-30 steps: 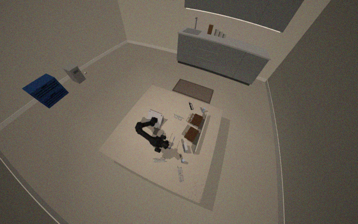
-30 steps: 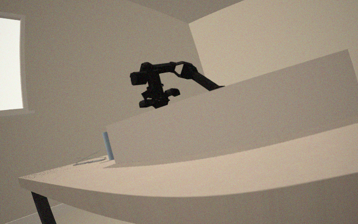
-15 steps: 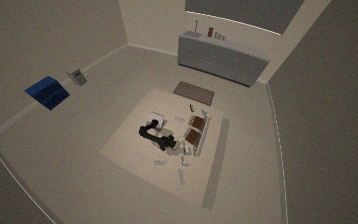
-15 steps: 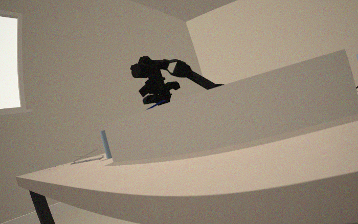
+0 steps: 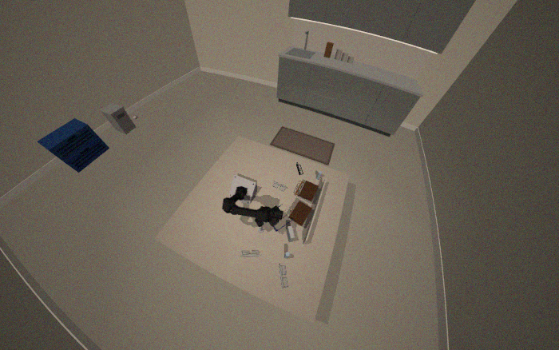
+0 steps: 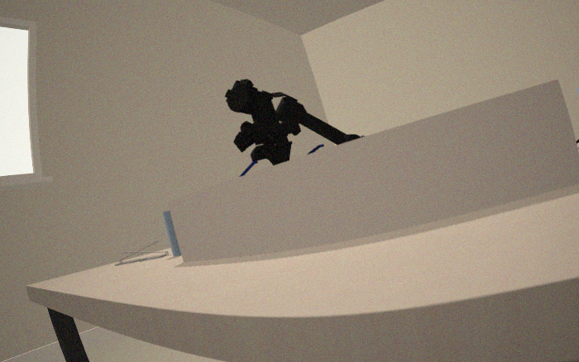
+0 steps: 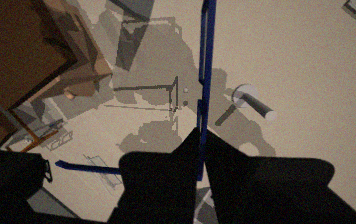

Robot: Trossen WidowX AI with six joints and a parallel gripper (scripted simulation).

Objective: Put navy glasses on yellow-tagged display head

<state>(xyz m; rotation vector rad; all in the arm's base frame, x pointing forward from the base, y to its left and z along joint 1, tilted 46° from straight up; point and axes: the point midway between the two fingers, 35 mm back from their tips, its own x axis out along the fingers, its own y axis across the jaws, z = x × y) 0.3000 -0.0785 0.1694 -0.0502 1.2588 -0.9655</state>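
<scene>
Now: gripper tip 190 mm short of the display head, 150 mm to the right of it and 60 mm above it. Also, from my gripper tip: white block (190 mm ahead, 30 mm to the right, 60 mm below); then upright board (330 mm ahead, 250 mm to the left, 60 mm below); then pale round post (40 mm behind, 70 mm to the right, 90 mm below).
</scene>
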